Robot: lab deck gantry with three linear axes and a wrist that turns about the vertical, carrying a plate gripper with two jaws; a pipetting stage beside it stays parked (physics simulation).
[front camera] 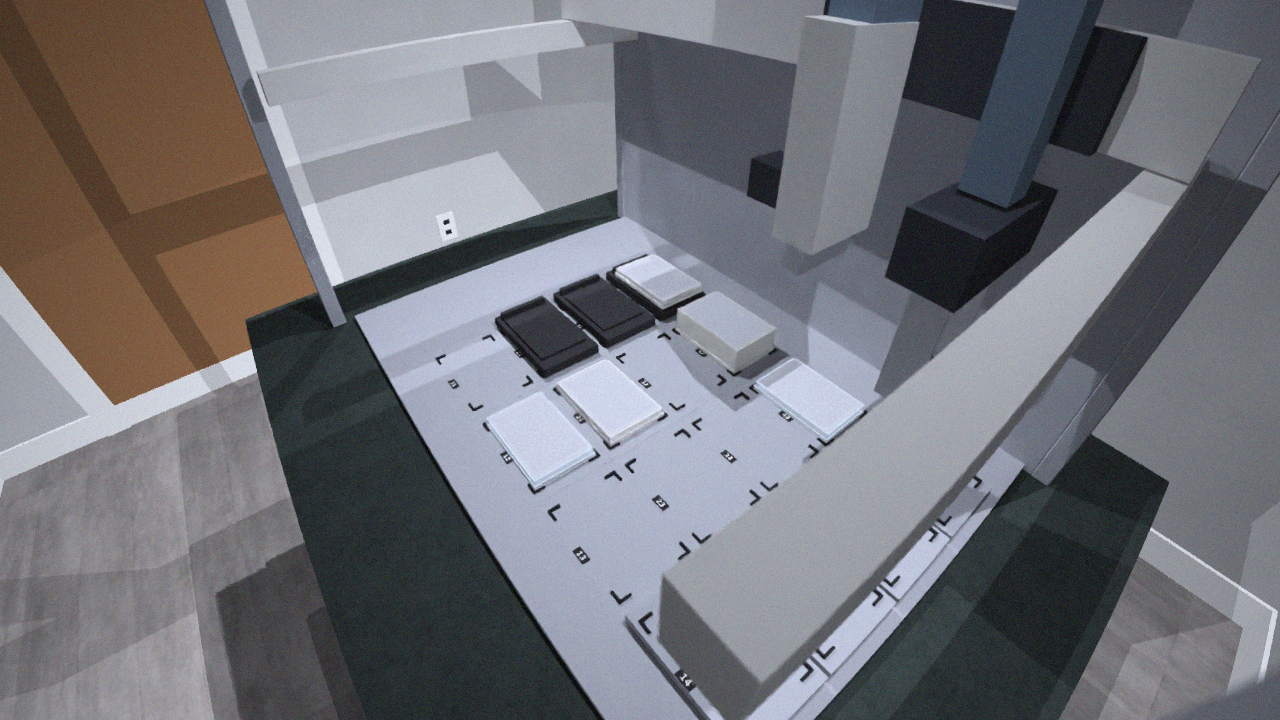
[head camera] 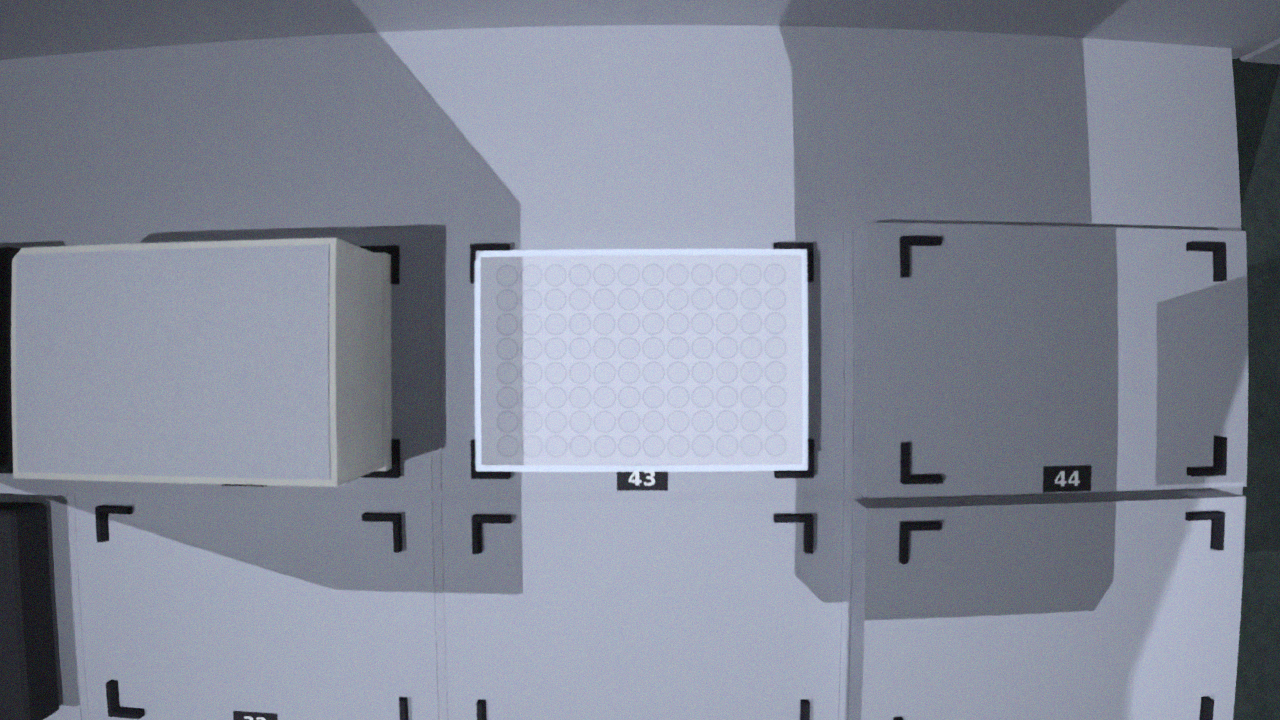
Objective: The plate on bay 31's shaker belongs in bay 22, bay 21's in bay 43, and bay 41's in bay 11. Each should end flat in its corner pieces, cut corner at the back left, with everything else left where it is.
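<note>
A clear plate looks level at bay 43, within its corner pieces; I cannot make out its cut corner. My gripper's black body is raised beyond bay 43 in the front view; its jaws cannot be made out, nor whether they are open. No jaws show beside the plate in the head view. A white-topped plate sits on bay 41's shaker. Bay 31's shaker and bay 21's shaker are bare. A pale plate lies in bay 22. Bay 11's label shows between uncovered corner pieces.
A tall cream box stands in bay 42, left of bay 43. Another clear plate is in bay 12. The parked pipetting stage hangs beside my gripper. A thick beam crosses the front view and hides part of the deck.
</note>
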